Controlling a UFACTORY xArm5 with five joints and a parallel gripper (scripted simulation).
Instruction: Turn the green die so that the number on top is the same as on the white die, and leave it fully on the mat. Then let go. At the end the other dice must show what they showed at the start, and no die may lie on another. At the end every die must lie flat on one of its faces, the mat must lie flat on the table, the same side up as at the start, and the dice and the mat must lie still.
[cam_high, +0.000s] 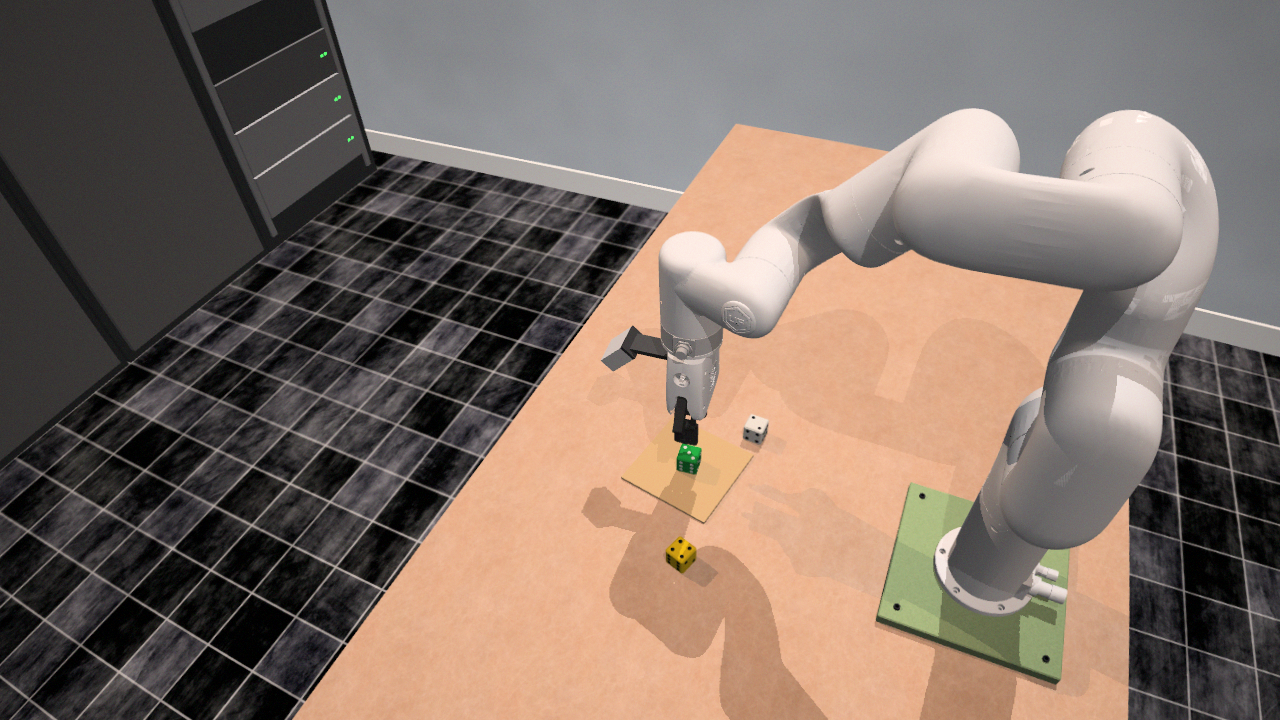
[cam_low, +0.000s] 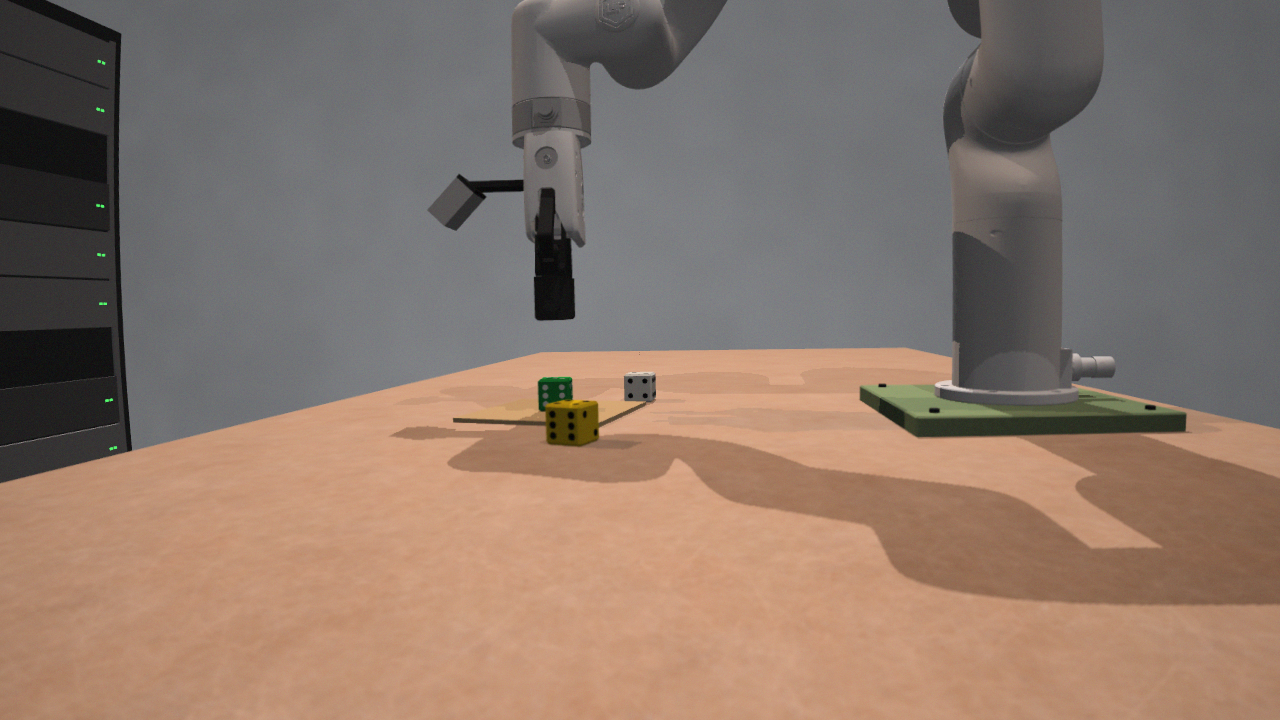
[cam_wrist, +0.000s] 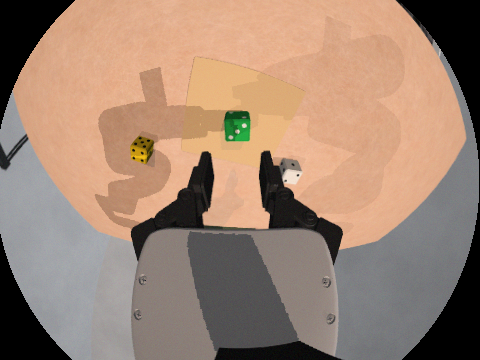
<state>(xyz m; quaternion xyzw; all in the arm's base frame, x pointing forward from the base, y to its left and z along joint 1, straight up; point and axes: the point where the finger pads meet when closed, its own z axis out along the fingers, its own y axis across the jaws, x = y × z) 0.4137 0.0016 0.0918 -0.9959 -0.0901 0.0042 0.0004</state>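
Right now my hand is 9 cm above the green die. Round my hand: tan mat (11 cm below); then white die (6 cm behind, 10 cm to the right, 9 cm below); then yellow die (5 cm behind, 14 cm to the left, 9 cm below).
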